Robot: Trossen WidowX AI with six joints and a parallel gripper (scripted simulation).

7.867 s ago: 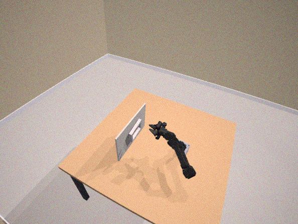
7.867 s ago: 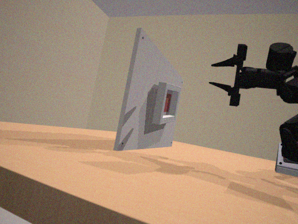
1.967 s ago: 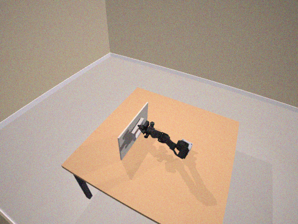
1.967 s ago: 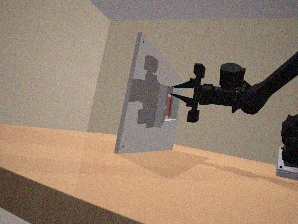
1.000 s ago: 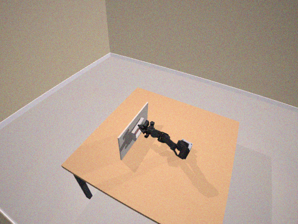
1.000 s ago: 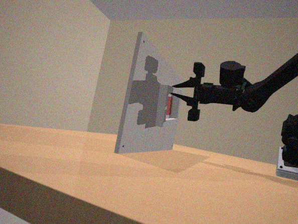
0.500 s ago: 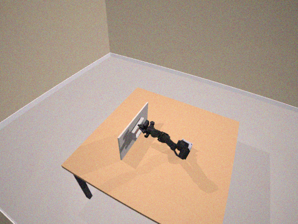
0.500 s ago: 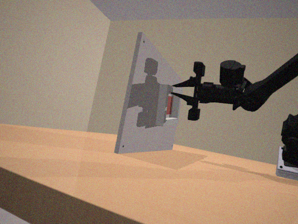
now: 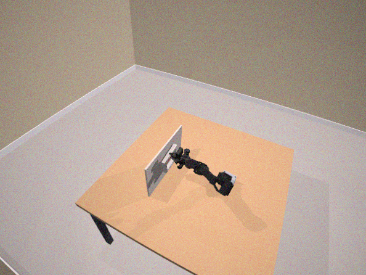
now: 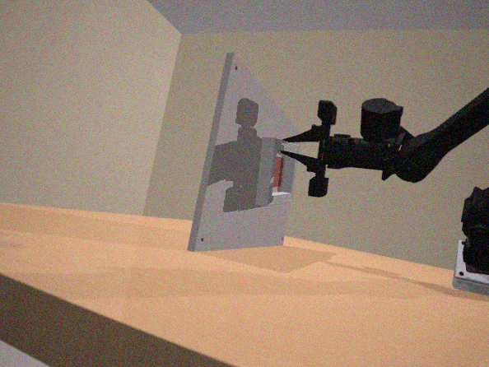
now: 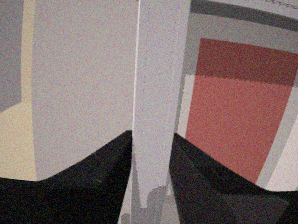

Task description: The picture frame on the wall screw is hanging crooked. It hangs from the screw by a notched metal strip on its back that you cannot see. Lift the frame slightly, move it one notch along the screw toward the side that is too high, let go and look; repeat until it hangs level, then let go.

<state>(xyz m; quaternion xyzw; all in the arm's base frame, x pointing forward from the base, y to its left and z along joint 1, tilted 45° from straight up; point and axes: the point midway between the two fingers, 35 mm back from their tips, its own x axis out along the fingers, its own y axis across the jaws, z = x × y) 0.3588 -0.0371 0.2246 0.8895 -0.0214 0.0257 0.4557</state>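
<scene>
Now: gripper tip 10 mm short of the picture frame, 10 mm to the left of it and 50 mm above it. Round my gripper tip: grey wall panel 20 mm ahead, 10 mm to the left, 70 mm below.
</scene>
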